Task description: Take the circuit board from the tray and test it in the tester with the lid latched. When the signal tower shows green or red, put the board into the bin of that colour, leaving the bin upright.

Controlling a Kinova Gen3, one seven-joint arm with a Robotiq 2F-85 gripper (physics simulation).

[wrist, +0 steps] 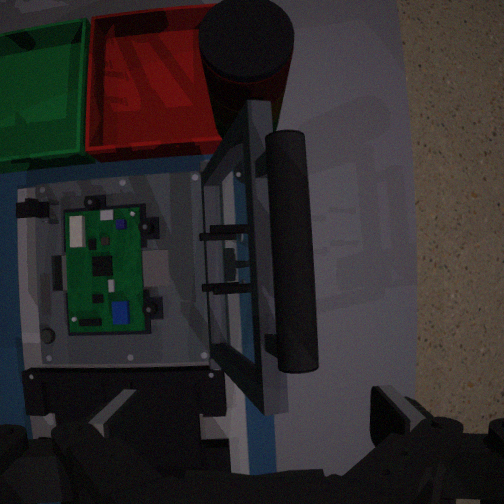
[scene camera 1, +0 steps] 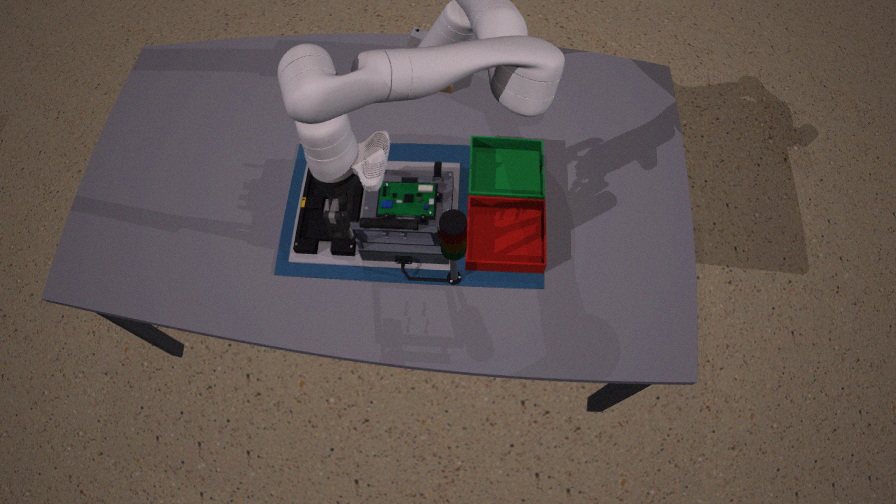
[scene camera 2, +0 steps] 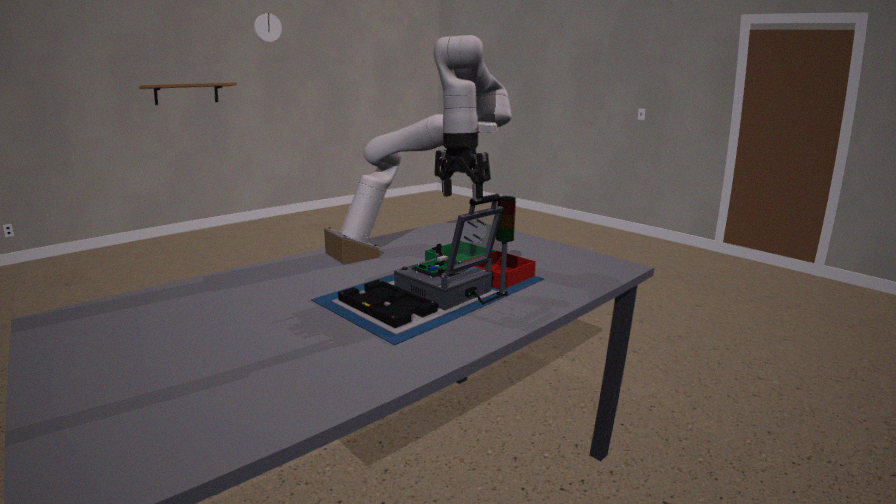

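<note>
The green circuit board (wrist: 105, 270) (scene camera 1: 407, 199) lies flat in the tester's nest. The tester lid (scene camera 2: 476, 235) stands open and upright, with its black bar handle (wrist: 292, 250) on top. My gripper (scene camera 2: 462, 181) hangs open and empty just above that handle and does not touch it. In the wrist view only its dark fingers show, spread along the bottom edge (wrist: 250, 465). The signal tower (scene camera 1: 452, 235) stands at the tester's front right and shows no lit lamp. The black tray (scene camera 2: 385, 300) to the left of the tester holds no board.
The green bin (scene camera 1: 506, 166) and the red bin (scene camera 1: 506, 233) stand upright side by side, right of the tester, both empty. Everything sits on a blue mat (scene camera 1: 407, 275). The table's front edge is close beyond the lid handle.
</note>
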